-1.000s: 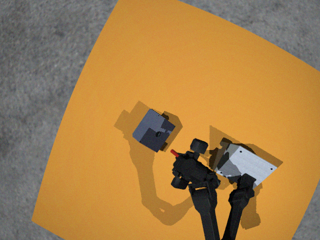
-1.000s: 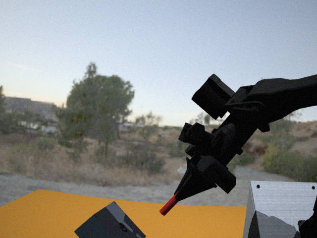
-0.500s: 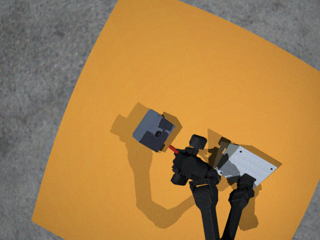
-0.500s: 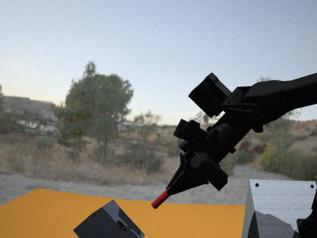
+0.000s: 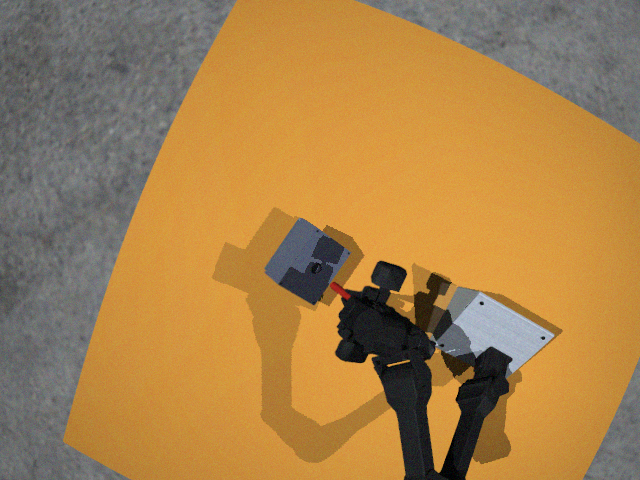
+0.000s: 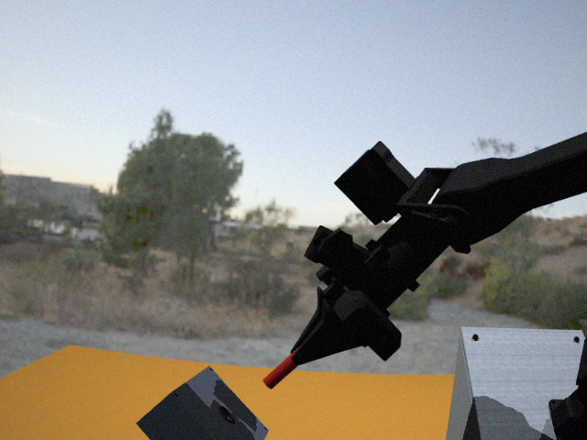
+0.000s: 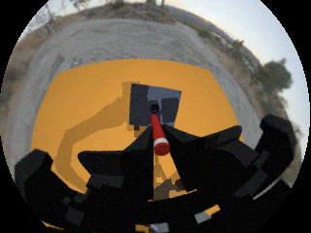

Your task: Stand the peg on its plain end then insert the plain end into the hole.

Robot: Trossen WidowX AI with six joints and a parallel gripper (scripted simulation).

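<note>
The grey sloped panel is 90 mm below my gripper tip, 90 mm ahead of it and 10 mm to the right of it. Round my gripper tip: red peg 10 mm behind, 10 mm above.
</note>
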